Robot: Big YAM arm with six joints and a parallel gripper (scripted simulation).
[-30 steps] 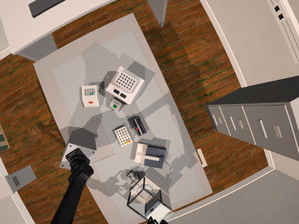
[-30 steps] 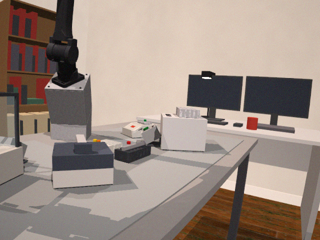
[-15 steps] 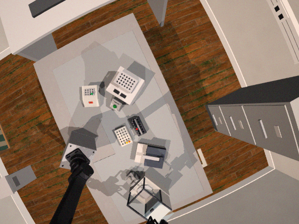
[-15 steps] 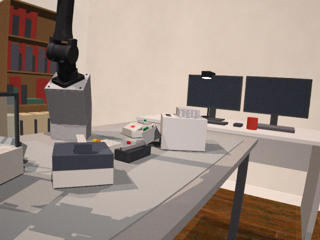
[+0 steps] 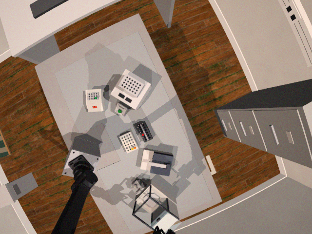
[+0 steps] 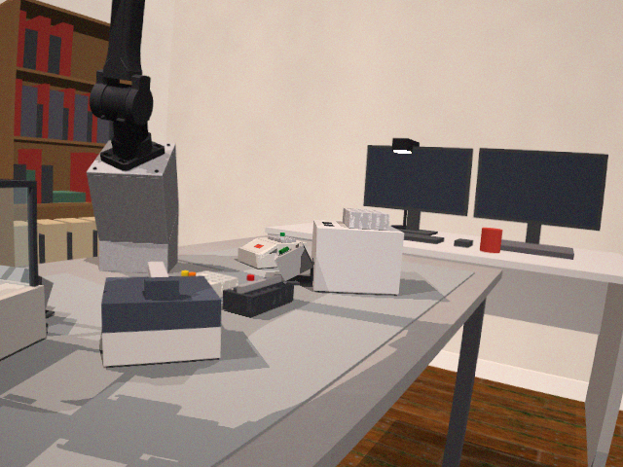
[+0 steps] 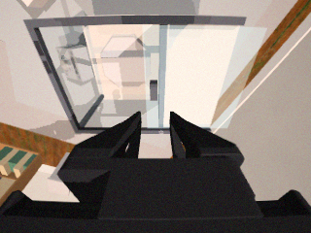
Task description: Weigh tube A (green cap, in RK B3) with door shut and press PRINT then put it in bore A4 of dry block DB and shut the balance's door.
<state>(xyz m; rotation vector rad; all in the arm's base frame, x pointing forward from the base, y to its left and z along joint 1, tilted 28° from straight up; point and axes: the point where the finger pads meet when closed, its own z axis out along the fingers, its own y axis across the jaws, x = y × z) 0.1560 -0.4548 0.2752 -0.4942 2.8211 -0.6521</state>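
Right now the tinted glass pane is 7 cm below my hand, 2 cm to the right of it and 1 cm ahead of it. The rest, counted from my hand: spectrophotometer: 27 cm to the left, 21 cm below, 16 cm ahead; then white print key: 21 cm below, 20 cm to the left, 6 cm behind; then pale pan: 20 cm below, 6 cm to the left, 2 cm behind.
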